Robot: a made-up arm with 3 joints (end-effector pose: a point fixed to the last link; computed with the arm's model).
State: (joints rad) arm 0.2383 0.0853 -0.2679
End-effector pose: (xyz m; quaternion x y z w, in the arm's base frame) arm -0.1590 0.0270 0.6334 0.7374 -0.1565 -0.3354 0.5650
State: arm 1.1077 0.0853 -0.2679
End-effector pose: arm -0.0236 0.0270 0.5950 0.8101 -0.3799 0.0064 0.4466
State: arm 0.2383 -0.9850 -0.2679
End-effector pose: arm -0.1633 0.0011 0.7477 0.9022 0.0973 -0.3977 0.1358
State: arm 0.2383 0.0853 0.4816
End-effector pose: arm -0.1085 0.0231 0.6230 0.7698 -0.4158 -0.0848 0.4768
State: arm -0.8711 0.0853 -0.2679
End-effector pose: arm -0.2119 0.0270 0.8013 0.4502 0.1645 -0.6735 0.5627
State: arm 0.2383 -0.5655 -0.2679
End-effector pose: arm -0.1638 0.0260 0.7067 0.8666 -0.0029 -0.3862 0.3158
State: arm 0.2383 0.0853 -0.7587
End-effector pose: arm -0.1828 0.0247 0.6581 0.6599 0.0275 -0.4761 0.5806
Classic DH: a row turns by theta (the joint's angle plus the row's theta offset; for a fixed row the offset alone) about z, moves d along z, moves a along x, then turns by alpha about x. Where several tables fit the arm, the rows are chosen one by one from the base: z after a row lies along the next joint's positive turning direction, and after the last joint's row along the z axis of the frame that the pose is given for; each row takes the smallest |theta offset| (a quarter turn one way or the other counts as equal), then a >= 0, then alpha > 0; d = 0 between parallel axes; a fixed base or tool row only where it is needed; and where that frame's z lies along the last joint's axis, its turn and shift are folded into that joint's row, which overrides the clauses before.
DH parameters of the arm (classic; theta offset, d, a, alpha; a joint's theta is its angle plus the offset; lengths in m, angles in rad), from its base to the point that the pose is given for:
base (fixed): 0 0.76 -0.05 1.5708
joint 1: 1.3994 0.0679 -0.0839 -1.4392
joint 2: -0.2877 0.0894 0.0021 1.3111
joint 3: 0.2029 -0.1433 -0.061 -0.6191
tool (fixed): -1.7378 0.0616 0 0

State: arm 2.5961 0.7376 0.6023
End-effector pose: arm 0.1083 -0.0265 0.8612 -0.1023 0.7874 -0.5769 0.1918
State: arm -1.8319 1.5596 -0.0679
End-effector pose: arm -0.1908 -0.1115 0.9206 0.1012 0.5333 -0.1829 0.8197
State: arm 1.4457 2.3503 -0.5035
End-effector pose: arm 0.0667 -0.1714 0.6164 -0.1075 -0.8938 -0.1490 0.4090
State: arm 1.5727 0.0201 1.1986
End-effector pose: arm 0.0500 0.0145 0.7183 -0.4708 0.6727 -0.5545 0.1356
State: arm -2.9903 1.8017 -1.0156
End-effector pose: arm 0.0837 -0.0929 0.9496 -0.4146 0.8296 -0.0058 0.3740
